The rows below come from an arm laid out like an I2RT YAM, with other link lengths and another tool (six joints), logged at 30 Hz.
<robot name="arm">
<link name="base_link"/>
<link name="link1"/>
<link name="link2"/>
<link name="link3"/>
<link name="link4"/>
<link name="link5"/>
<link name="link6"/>
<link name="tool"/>
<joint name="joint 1" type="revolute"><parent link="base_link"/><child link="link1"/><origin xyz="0.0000 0.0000 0.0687"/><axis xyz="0 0 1"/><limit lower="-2.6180" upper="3.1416"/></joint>
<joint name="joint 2" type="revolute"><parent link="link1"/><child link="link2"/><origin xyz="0.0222 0.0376 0.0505"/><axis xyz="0 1 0"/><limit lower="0.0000" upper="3.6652"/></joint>
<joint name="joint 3" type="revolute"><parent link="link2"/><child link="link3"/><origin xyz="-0.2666 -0.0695 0.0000"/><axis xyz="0 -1 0"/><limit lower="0.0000" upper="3.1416"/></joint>
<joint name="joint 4" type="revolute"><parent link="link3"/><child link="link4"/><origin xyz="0.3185 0.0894 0.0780"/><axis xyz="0 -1 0"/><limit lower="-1.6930" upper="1.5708"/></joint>
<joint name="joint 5" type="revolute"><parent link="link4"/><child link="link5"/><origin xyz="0.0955 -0.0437 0.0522"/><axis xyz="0 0 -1"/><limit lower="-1.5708" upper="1.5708"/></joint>
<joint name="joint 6" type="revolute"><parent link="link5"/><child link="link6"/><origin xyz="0.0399 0.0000 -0.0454"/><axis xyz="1 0 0"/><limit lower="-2.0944" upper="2.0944"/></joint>
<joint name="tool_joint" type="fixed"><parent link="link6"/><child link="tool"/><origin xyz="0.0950 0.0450 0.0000" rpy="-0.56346 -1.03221 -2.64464"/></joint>
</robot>
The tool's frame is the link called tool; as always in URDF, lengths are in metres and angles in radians.
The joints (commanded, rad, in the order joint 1, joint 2, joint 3, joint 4, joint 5, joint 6), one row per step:
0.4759, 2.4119, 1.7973, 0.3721, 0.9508, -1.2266
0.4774, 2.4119, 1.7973, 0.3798, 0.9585, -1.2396
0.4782, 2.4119, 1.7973, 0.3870, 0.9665, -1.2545
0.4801, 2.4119, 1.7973, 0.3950, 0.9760, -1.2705
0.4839, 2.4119, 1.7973, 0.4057, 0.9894, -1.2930
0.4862, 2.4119, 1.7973, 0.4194, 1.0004, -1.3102
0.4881, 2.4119, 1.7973, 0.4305, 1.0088, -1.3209
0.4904, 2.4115, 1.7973, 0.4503, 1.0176, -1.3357
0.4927, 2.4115, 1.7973, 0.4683, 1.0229, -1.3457
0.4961, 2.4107, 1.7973, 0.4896, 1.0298, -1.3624
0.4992, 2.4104, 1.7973, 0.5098, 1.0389, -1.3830
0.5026, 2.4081, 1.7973, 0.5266, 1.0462, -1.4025
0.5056, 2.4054, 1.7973, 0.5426, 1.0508, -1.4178
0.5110, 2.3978, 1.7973, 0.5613, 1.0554, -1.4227
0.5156, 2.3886, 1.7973, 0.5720, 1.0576, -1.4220
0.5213, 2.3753, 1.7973, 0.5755, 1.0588, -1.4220
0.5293, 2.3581, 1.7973, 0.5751, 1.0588, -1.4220
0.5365, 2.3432, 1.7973, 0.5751, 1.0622, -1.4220
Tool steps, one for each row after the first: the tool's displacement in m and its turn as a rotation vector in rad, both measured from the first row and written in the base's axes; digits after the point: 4 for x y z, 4 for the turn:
-0.0005, -0.0002, 0.0014, -0.0094, -0.0016, -0.0042
-0.0009, -0.0010, 0.0028, -0.0207, -0.0018, -0.0092
-0.0016, -0.0013, 0.0043, -0.0328, -0.0022, -0.0146
-0.0030, -0.0009, 0.0063, -0.0499, -0.0021, -0.0212
-0.0037, -0.0010, 0.0087, -0.0603, -0.0067, -0.0279
-0.0042, -0.0008, 0.0107, -0.0656, -0.0118, -0.0333
-0.0044, -0.0003, 0.0144, -0.0700, -0.0228, -0.0387
-0.0045, 0.0007, 0.0174, -0.0706, -0.0339, -0.0412
-0.0050, 0.0021, 0.0215, -0.0751, -0.0453, -0.0438
-0.0058, 0.0028, 0.0251, -0.0838, -0.0533, -0.0486
-0.0067, 0.0038, 0.0295, -0.0918, -0.0604, -0.0516
-0.0075, 0.0050, 0.0339, -0.0959, -0.0690, -0.0529
-0.0086, 0.0082, 0.0421, -0.0870, -0.0894, -0.0533
-0.0096, 0.0111, 0.0500, -0.0761, -0.1069, -0.0521
-0.0114, 0.0145, 0.0595, -0.0672, -0.1214, -0.0486
-0.0142, 0.0193, 0.0710, -0.0579, -0.1360, -0.0416
-0.0170, 0.0231, 0.0809, -0.0498, -0.1487, -0.0387

